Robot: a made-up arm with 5 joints.
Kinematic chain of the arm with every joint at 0, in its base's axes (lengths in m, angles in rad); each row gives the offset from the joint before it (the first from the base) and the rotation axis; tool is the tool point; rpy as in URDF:
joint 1: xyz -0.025 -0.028 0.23 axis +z
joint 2: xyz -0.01 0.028 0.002 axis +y
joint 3: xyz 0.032 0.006 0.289 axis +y
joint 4: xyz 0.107 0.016 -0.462 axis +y
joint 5: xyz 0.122 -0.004 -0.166 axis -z
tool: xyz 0.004 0.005 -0.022 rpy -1.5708 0 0
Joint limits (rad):
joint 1: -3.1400..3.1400
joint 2: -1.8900..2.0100
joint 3: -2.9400..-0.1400
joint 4: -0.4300..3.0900
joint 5: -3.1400..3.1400
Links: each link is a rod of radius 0.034 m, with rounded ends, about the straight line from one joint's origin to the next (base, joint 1, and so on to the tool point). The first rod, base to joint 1, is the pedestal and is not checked.
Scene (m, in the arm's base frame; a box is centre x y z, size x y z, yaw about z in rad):
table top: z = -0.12
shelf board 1: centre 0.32 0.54 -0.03 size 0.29 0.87 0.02 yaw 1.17
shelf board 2: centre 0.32 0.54 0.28 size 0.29 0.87 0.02 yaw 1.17
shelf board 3: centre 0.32 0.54 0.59 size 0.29 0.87 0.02 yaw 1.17
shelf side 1: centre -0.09 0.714 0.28 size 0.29 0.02 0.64 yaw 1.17
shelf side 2: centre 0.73 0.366 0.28 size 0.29 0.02 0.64 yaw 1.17
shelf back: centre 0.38 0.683 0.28 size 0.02 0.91 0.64 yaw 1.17
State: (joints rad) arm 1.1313 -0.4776 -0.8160 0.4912 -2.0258
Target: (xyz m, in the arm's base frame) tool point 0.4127 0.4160 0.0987
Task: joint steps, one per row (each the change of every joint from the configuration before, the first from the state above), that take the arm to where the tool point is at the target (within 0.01 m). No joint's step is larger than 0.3 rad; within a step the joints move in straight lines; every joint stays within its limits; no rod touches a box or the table.
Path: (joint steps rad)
1: -0.0055 -0.2060 0.0927 0.1912 -0.0031
2: -0.0056 -0.2061 0.0927 0.1911 -0.0030
3: -0.0055 -0.2060 0.0927 0.1912 -0.0031
4: -0.1949 0.2499 0.0104 -0.0569 -0.0006
5: -0.1950 0.2498 0.0105 -0.0569 -0.0005
6: -0.1949 0.2499 0.0104 -0.0569 -0.0006
7: 0.0933 0.2478 -0.1899 -0.2326 0.0050
8: 0.0933 0.2478 -0.1898 -0.2325 0.0049

